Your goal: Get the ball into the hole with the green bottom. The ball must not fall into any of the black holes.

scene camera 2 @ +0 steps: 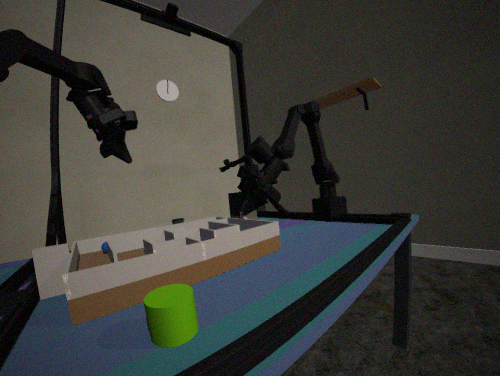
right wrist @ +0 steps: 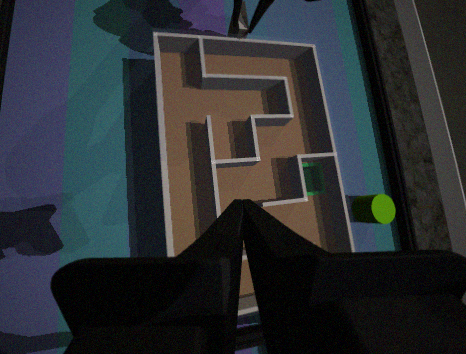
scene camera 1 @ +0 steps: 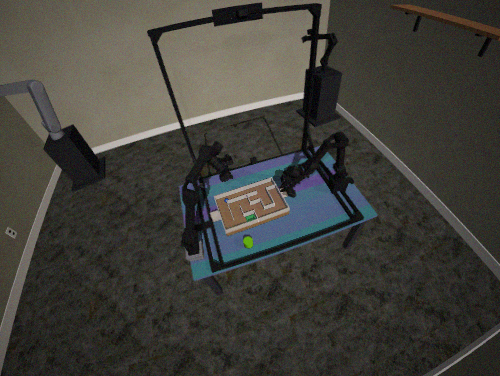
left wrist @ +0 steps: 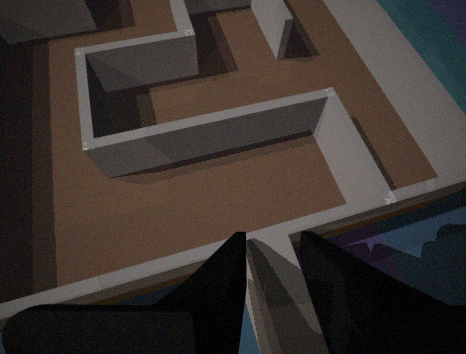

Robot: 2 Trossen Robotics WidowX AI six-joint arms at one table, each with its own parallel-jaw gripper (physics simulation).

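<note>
The wooden maze board (scene camera 1: 257, 220) (scene camera 2: 174, 257) (left wrist: 214, 133) (right wrist: 161, 140) with white walls lies on the table. The small blue ball (scene camera 1: 226, 200) (scene camera 2: 104, 246) rests in a corner cell at the maze's far left. The hole with the green bottom (scene camera 1: 250, 216) (right wrist: 313, 178) is near the front wall. My left gripper (scene camera 1: 288, 191) (scene camera 2: 247, 212) (left wrist: 272, 241) is shut on the grey handle tab (left wrist: 274, 281) (right wrist: 241, 21) at the maze's right end. My right gripper (scene camera 1: 226, 175) (scene camera 2: 123, 157) (right wrist: 241, 207) is shut and empty, high above the maze's left end. It hides the ball in its wrist view.
A bright green cylinder (scene camera 1: 248, 242) (scene camera 2: 171, 315) (right wrist: 373, 208) stands on the table (scene camera 1: 323, 209) in front of the maze. A second handle tab (scene camera 1: 215, 215) sticks out at the maze's left end. A black frame rail (scene camera 1: 286, 246) (scene camera 2: 293, 317) runs along the table's front edge.
</note>
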